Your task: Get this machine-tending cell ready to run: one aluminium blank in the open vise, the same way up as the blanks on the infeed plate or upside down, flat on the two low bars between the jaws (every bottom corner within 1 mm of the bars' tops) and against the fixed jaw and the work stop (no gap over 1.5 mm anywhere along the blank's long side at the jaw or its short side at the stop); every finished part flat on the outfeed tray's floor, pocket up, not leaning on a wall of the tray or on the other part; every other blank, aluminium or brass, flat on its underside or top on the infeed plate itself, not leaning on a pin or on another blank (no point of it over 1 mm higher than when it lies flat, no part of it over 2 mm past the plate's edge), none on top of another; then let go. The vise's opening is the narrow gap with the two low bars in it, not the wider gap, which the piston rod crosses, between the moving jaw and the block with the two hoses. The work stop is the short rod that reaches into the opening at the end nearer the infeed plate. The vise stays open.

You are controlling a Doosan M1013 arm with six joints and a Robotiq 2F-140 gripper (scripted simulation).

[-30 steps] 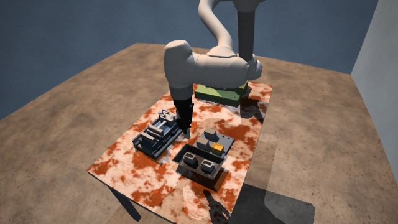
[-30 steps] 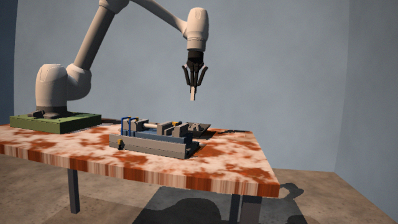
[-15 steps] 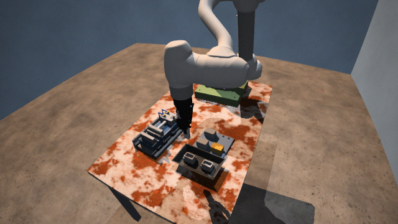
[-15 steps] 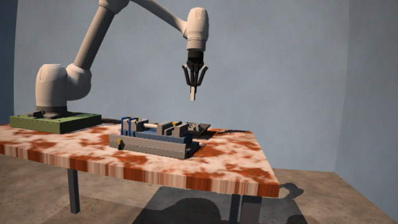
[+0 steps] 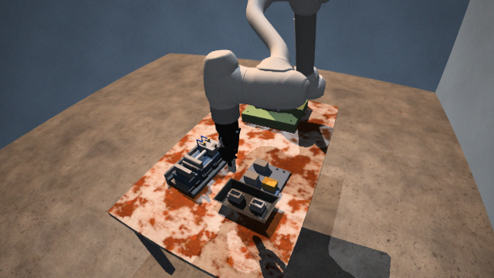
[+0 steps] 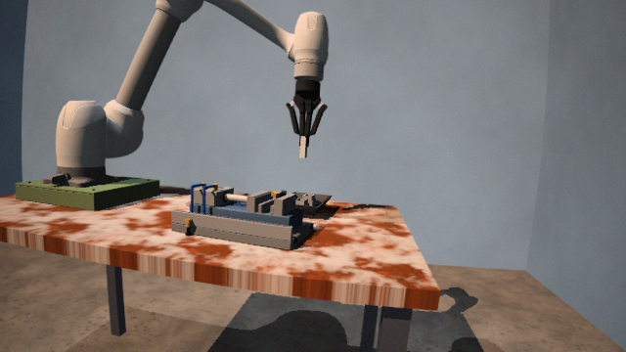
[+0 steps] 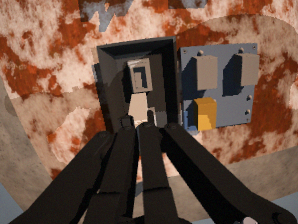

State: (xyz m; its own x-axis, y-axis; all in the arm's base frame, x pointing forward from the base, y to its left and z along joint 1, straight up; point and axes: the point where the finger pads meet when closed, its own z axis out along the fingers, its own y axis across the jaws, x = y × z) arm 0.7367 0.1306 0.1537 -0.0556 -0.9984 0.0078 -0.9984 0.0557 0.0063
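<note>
My gripper is now 16 cm past the infeed plate, 6 cm to the right of it and 21 cm above it. Also, from my hand: brass blank: 12 cm behind, 11 cm to the left, 18 cm below; then aluminium blank: 12 cm behind, 1 cm to the left, 18 cm below; then piston rod: 10 cm behind, 25 cm to the right, 13 cm below.
</note>
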